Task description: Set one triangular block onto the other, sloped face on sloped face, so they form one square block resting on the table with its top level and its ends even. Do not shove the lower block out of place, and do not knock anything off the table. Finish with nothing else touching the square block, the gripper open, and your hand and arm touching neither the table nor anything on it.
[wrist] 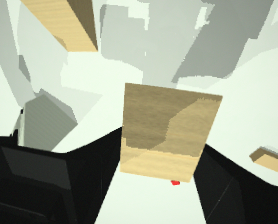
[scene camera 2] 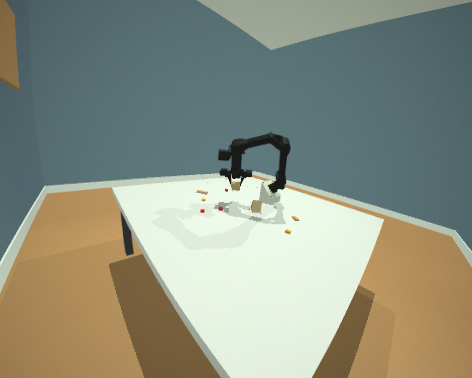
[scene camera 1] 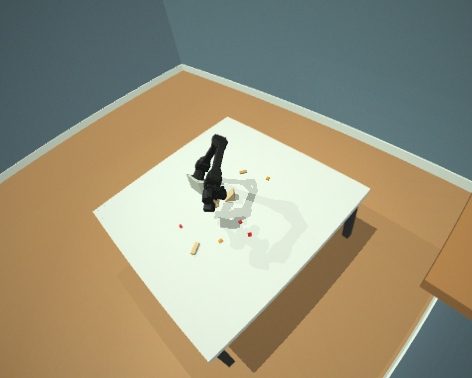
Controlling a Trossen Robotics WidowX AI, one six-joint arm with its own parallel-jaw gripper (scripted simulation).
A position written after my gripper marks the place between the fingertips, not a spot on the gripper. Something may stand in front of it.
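What I'm holding is a triangular block [wrist: 164, 130], and it's my gripper [wrist: 157, 134] that has hold of it.
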